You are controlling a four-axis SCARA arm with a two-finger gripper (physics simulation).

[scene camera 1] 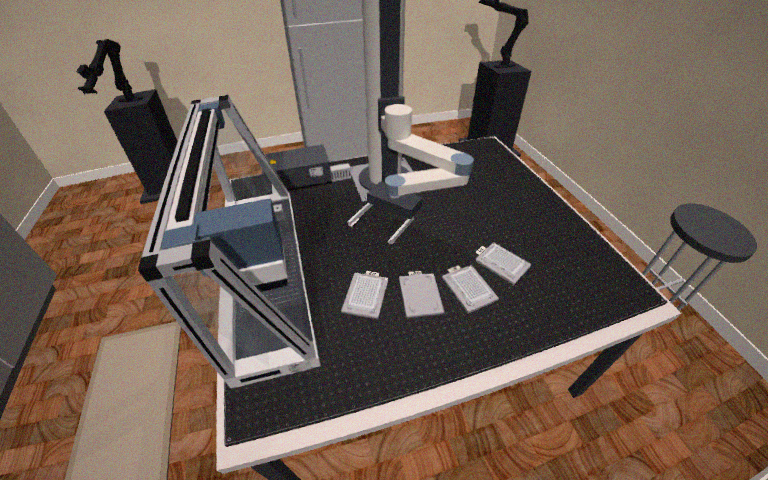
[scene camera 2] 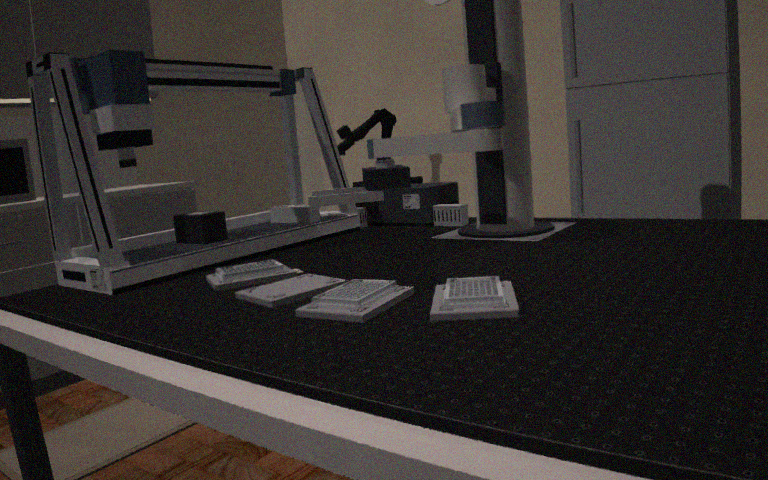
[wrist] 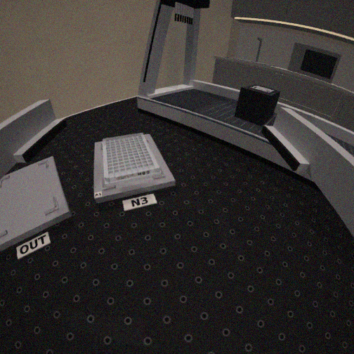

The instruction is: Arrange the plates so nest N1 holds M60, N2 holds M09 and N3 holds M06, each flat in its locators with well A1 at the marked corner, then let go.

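Places are measured from the arm's base along level axes (x ahead, y left, z up), in metres.
Where they show: gripper, fingertip midpoint: (scene camera 1: 369, 232) (scene camera 2: 310, 198); arm's base at its link origin: (scene camera 2: 505, 234).
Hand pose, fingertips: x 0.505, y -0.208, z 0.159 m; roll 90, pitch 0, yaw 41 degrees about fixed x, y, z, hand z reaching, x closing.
Observation:
Things, the pixels of their top centre, and the offset from my fingertips. "spot": a spot on its surface instead.
- white well plate at its top centre: (scene camera 2: 249, 266) (scene camera 1: 365, 291) dx +0.141, dy -0.056, dz -0.120 m
- OUT nest at its top centre: (scene camera 2: 291, 283) (scene camera 1: 420, 292) dx +0.194, dy +0.117, dz -0.130 m
- blue carriage at a spot on its surface: (scene camera 1: 240, 232) spot: dx +0.273, dy -0.324, dz +0.331 m
- dark box at a spot on its surface: (scene camera 2: 419, 195) spot: dx -0.539, dy -0.077, dz -0.053 m
- small white slotted block at a spot on its surface: (scene camera 2: 450, 215) (scene camera 1: 343, 173) spot: dx -0.549, dy +0.017, dz -0.114 m
My gripper (scene camera 1: 372, 231) (wrist: 163, 109) is open and empty, high above the table behind the nests. In the wrist view a white well plate (scene camera 1: 365, 290) (scene camera 2: 252, 270) (wrist: 130, 154) sits on nest N3 (wrist: 112, 193), looking flat; its printed code is too blurred to read surely. The nest's A1 tag (wrist: 98, 194) is at its near left corner. Beside it the OUT nest (scene camera 1: 420, 295) (scene camera 2: 291, 288) (wrist: 30, 195) is bare. Two more well plates, one (scene camera 1: 472, 284) (scene camera 2: 356, 291) next to OUT and one (scene camera 1: 502, 259) (scene camera 2: 474, 288) at the far end, sit on nests whose labels and codes are unreadable.
A gantry frame (scene camera 1: 314, 362) (scene camera 2: 169, 264) stands along the table's left side, with a blue carriage (scene camera 1: 240, 232) (scene camera 2: 117, 79). A dark box (scene camera 1: 300, 166) (scene camera 2: 419, 195) and a small white slotted block (scene camera 1: 340, 172) (scene camera 2: 450, 215) stand near the arm's column (scene camera 1: 372, 84) (scene camera 2: 514, 113).

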